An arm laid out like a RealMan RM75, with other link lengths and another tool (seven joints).
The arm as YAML. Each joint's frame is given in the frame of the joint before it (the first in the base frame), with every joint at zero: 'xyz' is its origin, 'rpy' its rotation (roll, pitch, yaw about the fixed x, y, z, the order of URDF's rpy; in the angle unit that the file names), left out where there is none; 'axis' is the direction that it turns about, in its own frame. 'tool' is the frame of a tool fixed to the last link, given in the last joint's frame.
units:
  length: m
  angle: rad
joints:
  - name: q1
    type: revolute
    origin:
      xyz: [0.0, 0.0, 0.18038]
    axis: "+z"
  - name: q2
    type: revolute
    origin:
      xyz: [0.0, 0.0, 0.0]
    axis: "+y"
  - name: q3
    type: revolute
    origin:
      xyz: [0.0, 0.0, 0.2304]
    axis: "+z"
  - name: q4
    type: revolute
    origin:
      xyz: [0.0, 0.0, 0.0]
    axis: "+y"
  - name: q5
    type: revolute
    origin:
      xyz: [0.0, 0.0, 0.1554]
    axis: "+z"
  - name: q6
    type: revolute
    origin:
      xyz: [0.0, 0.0, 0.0]
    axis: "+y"
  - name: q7
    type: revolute
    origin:
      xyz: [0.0, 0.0, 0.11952]
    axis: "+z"
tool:
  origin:
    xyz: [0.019, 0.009, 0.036]
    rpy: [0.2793, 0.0, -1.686]
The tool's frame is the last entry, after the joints.
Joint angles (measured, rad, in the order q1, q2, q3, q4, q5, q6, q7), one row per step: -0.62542 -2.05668 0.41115 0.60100 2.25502 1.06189 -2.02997; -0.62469 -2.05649 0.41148 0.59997 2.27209 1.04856 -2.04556; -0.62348 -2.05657 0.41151 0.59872 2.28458 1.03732 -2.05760; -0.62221 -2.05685 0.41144 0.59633 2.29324 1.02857 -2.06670; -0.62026 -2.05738 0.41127 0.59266 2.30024 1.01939 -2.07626; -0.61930 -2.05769 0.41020 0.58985 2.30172 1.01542 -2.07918; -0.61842 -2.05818 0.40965 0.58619 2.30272 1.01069 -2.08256; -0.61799 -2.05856 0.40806 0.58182 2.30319 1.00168 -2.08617; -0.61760 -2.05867 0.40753 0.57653 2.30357 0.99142 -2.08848; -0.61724 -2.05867 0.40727 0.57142 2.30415 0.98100 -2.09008; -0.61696 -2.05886 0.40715 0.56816 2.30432 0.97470 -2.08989; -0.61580 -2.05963 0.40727 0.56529 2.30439 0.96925 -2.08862
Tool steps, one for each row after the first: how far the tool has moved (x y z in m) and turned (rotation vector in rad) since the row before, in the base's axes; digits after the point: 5 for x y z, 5 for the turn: -0.00351 -0.00027 -0.00045 -0.00241 0.00894 0.01995; -0.00297 -0.00035 -0.00034 -0.00080 0.00640 0.01658; -0.00234 -0.00047 -0.00055 -0.00084 0.00330 0.01341; -0.00248 -0.00068 -0.00075 -0.00028 0.00096 0.01493; -0.00104 -0.00035 -0.00041 0.00065 -0.00125 0.00648; -0.00103 -0.00036 -0.00063 0.00047 -0.00190 0.00709; -0.00141 0.00004 -0.00023 0.00407 -0.00089 0.00948; -0.00151 0.00004 -0.00036 0.00361 0.00085 0.00889; -0.00152 0.00004 -0.00031 0.00348 0.00195 0.00824; -0.00088 -0.00003 -0.00031 0.00183 0.00162 0.00425; -0.00095 -0.00037 -0.00057 0.00095 0.00171 0.00372
